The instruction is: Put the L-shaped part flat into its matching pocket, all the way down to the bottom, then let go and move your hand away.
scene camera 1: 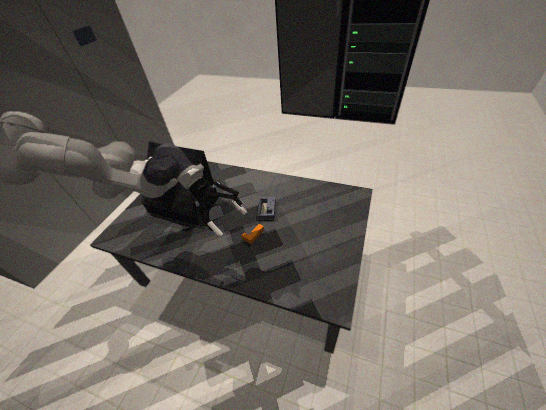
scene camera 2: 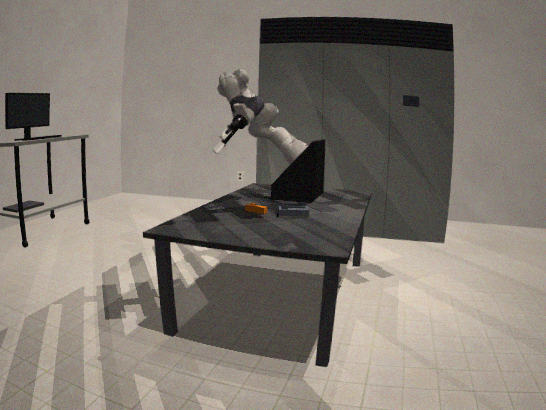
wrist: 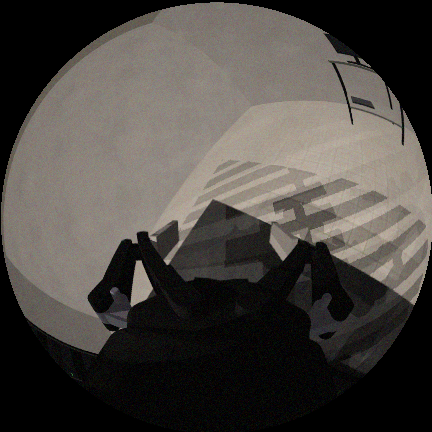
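The orange L-shaped part (scene camera 1: pixel 254 234) (scene camera 2: pixel 256 209) lies on the dark table, apart from the pocket block. The small grey block with the pocket (scene camera 1: pixel 273 217) (scene camera 2: pixel 294 212) stands on the table beside it; its recess faces up and shows in the first scene view, but the pocket's exact outline is too small to tell. My gripper (scene camera 1: pixel 230 222) (wrist: pixel 224 231) is open wide with nothing between its fingertips. In the second scene view the gripper (scene camera 2: pixel 218 147) hangs high above the table, tilted. The part and the block do not show in the wrist view.
The table (scene camera 1: pixel 330 280) (scene camera 2: pixel 240 240) carries the arm's black angled mount (scene camera 2: pixel 302 175) at its rear end. A dark server rack (scene camera 1: pixel 309 60) stands on the floor beyond the table. A cart (scene camera 2: pixel 19 185) with a monitor (scene camera 2: pixel 27 110) stands off to the left in the second scene view.
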